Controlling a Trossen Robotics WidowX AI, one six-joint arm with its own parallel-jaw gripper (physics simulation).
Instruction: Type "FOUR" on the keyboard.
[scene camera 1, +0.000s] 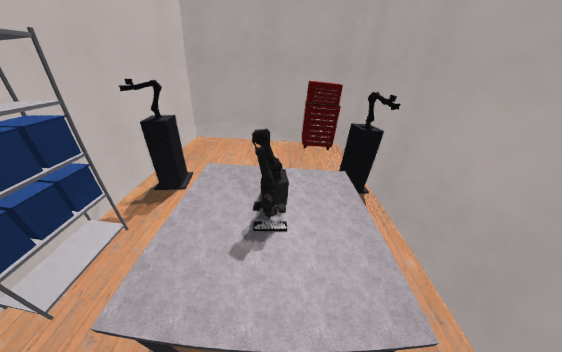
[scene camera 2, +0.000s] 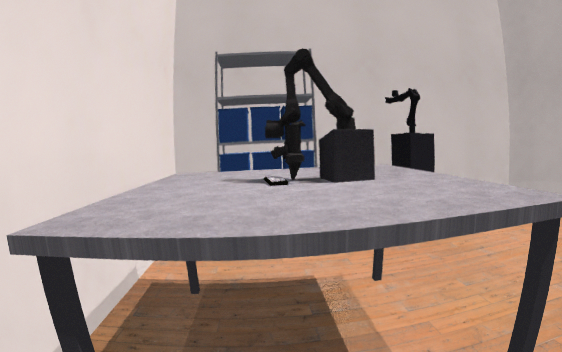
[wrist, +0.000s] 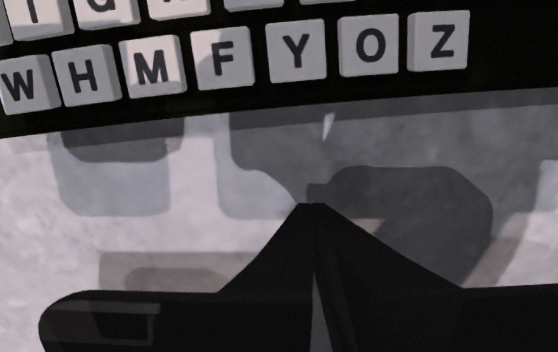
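Seen in the pictures: gripper, fingertip midpoint: (scene camera 1: 269, 217) (scene camera 2: 293, 179) (wrist: 309, 216); arm's base, link origin: (scene camera 1: 276, 176) (scene camera 2: 347, 133).
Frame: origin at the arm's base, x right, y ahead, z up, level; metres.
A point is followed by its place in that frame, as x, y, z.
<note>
A small black keyboard (scene camera 1: 256, 228) {0.150, 0.287, -0.159} (scene camera 2: 283, 184) {-0.027, 0.265, -0.171} (wrist: 510, 60) {0.130, 0.241, -0.161} with light grey keys lies flat on the table. In the wrist view its lowest row reads W, H, M, F, Y, O, Z. The F key (wrist: 223, 58) {0.054, 0.254, -0.156} and the O key (wrist: 369, 45) {0.090, 0.251, -0.156} show there. The U and R keys cannot be made out. My gripper (scene camera 2: 293, 178) {0.068, 0.202, -0.167} (wrist: 309, 216) {0.068, 0.202, -0.167} is shut and empty, pointing down. Its tips are low over the table, beside the keyboard's near edge in the wrist view, on the side toward the arm's base. They touch no key.
The grey table (scene camera 1: 280, 300) {0.076, 0.674, -0.173} (scene camera 2: 200, 215) {-0.401, 0.543, -0.173} bears the arm's black base block (scene camera 2: 347, 155) {-0.065, 0.037, -0.080}. Two other arms stand on black pedestals (scene camera 1: 165, 152) (scene camera 1: 361, 152) beyond the table. A red drawer cabinet (scene camera 1: 322, 115) and a shelf rack (scene camera 1: 80, 135) with blue bins stand around it.
</note>
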